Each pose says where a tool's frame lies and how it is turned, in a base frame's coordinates. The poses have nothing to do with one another.
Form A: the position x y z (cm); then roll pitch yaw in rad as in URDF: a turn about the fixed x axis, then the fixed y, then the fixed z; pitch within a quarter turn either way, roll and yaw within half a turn.
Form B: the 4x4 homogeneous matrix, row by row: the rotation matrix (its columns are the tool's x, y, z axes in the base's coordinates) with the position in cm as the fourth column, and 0 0 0 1 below. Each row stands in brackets. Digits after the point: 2 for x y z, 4 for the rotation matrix.
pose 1, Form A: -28.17 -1.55 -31.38 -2.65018 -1.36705 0.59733
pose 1, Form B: [[0.1673 0.8780 0.4485 -28.17], [0.1138 -0.4691 0.8758 -1.55], [0.9793 -0.0955 -0.1784 -31.38], [0 0 0 1]]
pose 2, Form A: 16.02 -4.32 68.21 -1.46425 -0.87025 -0.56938
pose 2, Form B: [[0.5429 0.6976 0.4676 16.02], [-0.3475 -0.3202 0.8813 -4.32], [0.7645 -0.6410 0.0686 68.21], [0 0 0 1]]
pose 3, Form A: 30.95 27.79 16.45 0.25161 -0.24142 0.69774
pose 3, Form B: [[0.7441 -0.6679 -0.0175 30.95], [0.6239 0.7039 -0.3396 27.79], [0.2391 0.2417 0.9404 16.45], [0 0 0 1]]
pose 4, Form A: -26.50 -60.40 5.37 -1.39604 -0.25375 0.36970
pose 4, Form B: [[0.9026 0.1677 -0.3965 -26.50], [0.3498 0.2514 0.9025 -60.40], [0.2510 -0.9532 0.1683 5.37], [0 0 0 1]]
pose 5, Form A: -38.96 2.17 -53.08 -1.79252 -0.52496 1.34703
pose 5, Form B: [[0.1920 0.3229 -0.9267 -38.96], [0.8438 0.4279 0.3239 2.17], [0.5012 -0.8442 -0.1903 -53.08], [0 0 0 1]]
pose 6, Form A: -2.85 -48.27 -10.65 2.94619 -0.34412 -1.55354
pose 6, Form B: [[0.0162 -0.9820 -0.1884 -2.85], [-0.9412 0.0486 -0.3342 -48.27], [0.3374 0.1828 -0.9235 -10.65], [0 0 0 1]]
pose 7, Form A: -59.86 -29.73 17.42 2.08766 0.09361 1.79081
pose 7, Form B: [[-0.2173 0.4645 0.8585 -59.86], [0.9716 0.1872 0.1447 -29.73], [-0.0935 0.8656 -0.4920 17.42], [0 0 0 1]]
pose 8, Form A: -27.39 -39.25 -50.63 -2.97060 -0.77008 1.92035
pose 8, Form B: [[-0.2458 0.8853 -0.3948 -27.39], [0.6744 0.4488 0.5863 -39.25], [0.6962 -0.1222 -0.7074 -50.63], [0 0 0 1]]
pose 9, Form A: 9.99 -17.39 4.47 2.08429 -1.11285 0.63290
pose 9, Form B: [[0.3565 -0.3394 0.8705 9.99], [0.2615 -0.8582 -0.4417 -17.39], [0.8970 0.3851 -0.2172 4.47], [0 0 0 1]]
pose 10, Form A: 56.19 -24.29 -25.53 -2.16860 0.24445 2.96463
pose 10, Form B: [[-0.9551 0.2960 -0.0114 56.19], [0.1708 0.5188 -0.8376 -24.29], [-0.2420 -0.8020 -0.5461 -25.53], [0 0 0 1]]
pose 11, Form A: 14.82 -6.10 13.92 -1.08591 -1.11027 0.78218
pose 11, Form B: [[0.3153 0.2337 -0.9198 14.82], [0.3132 0.8893 0.3333 -6.10], [0.8958 -0.3932 0.2071 13.92], [0 0 0 1]]
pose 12, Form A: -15.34 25.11 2.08 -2.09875 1.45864 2.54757
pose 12, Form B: [[-0.0927 0.9933 -0.0686 -15.34], [0.0626 -0.0630 -0.9960 25.11], [-0.9937 -0.0967 -0.0564 2.08], [0 0 0 1]]
